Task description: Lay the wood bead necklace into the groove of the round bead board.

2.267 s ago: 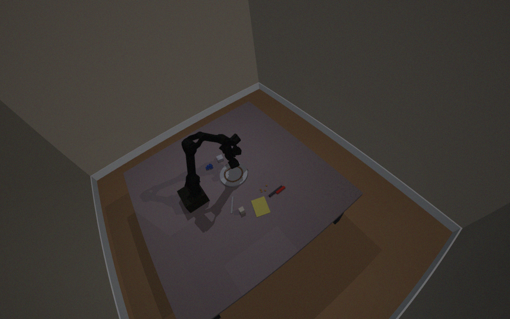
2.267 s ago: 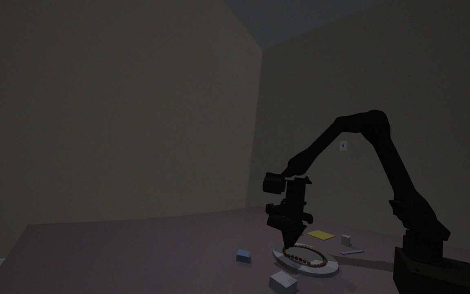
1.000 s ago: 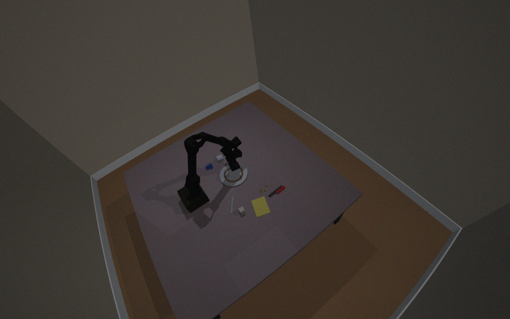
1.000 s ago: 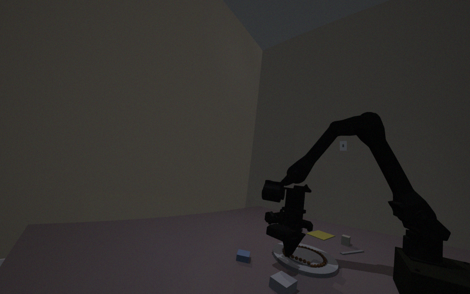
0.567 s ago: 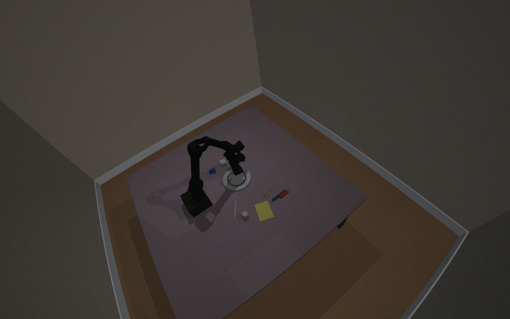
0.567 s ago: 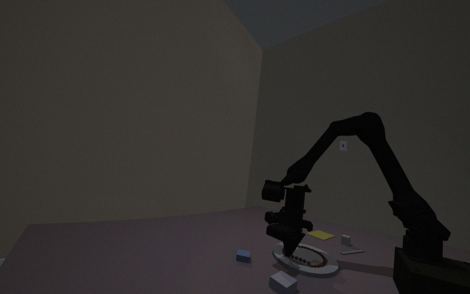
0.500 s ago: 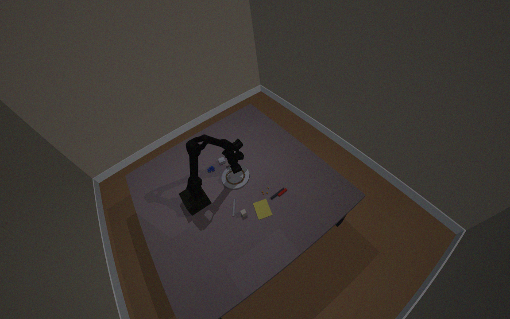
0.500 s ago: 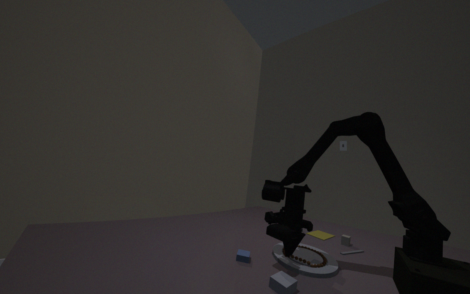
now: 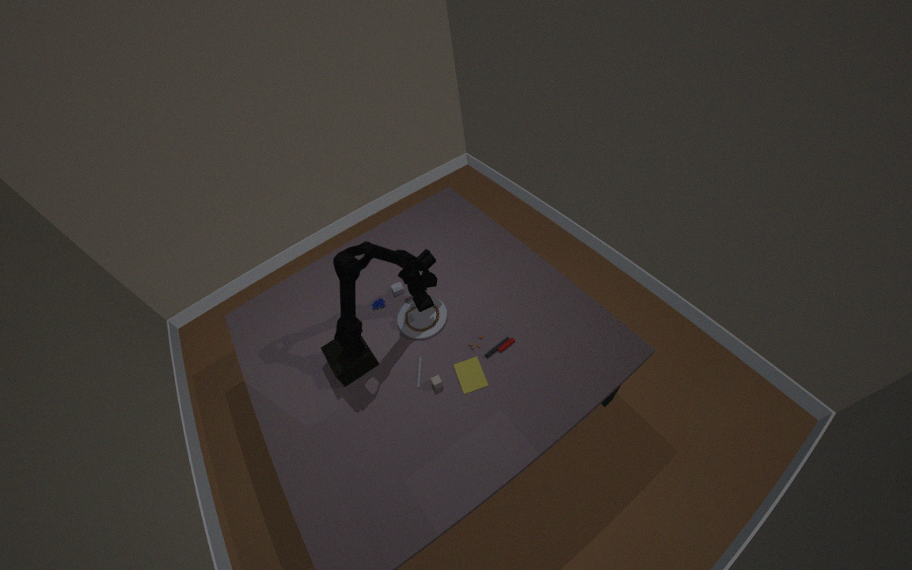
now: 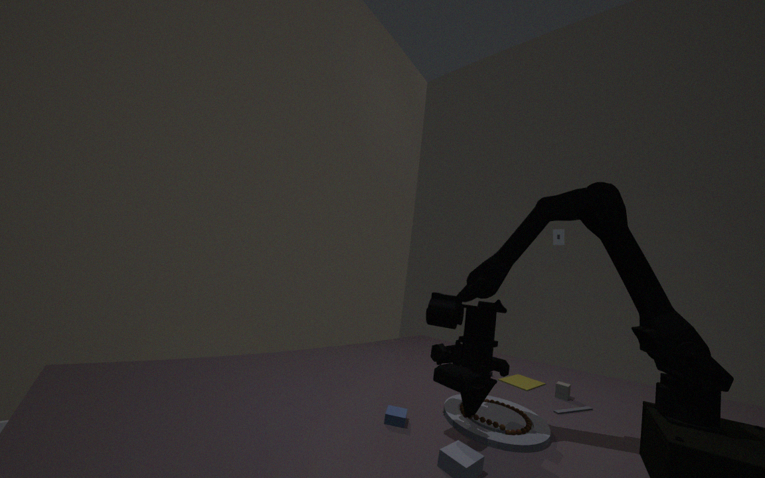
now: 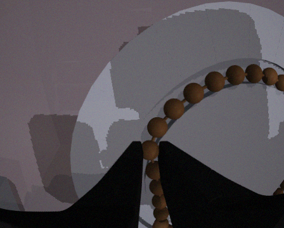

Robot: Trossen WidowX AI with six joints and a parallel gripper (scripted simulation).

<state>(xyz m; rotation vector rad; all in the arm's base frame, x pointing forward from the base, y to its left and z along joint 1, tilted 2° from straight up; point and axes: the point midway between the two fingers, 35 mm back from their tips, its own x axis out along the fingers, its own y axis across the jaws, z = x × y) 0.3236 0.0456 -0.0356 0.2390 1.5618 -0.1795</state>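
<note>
The round bead board is 50 mm to the right of my gripper tip, 40 mm behind it and 10 mm below it. Also, from my gripper tip: grey block (140 mm to the left, 30 mm behind); then blue block (110 mm ahead, 90 mm to the left, 10 mm below); then thin stick (230 mm to the right, 190 mm behind, 10 mm below).
</note>
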